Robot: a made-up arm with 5 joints.
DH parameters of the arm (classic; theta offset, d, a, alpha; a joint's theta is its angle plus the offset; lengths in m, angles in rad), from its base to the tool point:
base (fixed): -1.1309 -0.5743 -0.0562 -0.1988
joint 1: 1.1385 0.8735 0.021 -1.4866
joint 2: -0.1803 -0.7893 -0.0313 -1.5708
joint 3: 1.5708 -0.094 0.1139 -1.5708
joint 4: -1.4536 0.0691 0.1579 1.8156
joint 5: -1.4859 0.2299 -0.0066 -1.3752
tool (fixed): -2.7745 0.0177 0 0
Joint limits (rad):
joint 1: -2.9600..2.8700
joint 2: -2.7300..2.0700
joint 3: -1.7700..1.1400
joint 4: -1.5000..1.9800
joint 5: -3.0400..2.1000
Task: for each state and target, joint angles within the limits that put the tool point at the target. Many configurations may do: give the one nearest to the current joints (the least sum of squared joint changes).
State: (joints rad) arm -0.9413 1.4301 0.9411 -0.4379 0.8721
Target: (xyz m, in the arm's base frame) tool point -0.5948 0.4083 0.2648
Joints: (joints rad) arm -1.7808 1.1127 0.8883 0.4168 0.7845
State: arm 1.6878 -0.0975 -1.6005 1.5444 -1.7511
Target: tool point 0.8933 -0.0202 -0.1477
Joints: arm 1.2378 0.6610 -1.3517 1.3844 -1.6949
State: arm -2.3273 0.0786 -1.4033 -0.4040 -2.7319
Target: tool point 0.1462 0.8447 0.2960
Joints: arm -2.9600 0.0386 -0.8654 -0.9384 -2.6645
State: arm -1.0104 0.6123 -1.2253 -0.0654 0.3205
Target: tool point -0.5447 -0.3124 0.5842
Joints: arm -0.9372 0.8824 -1.6706 -0.7947 0.3735
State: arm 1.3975 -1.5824 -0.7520 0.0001 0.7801
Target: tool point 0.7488 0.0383 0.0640
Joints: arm 1.3326 -1.7586 -0.0878 -0.2750 0.7354
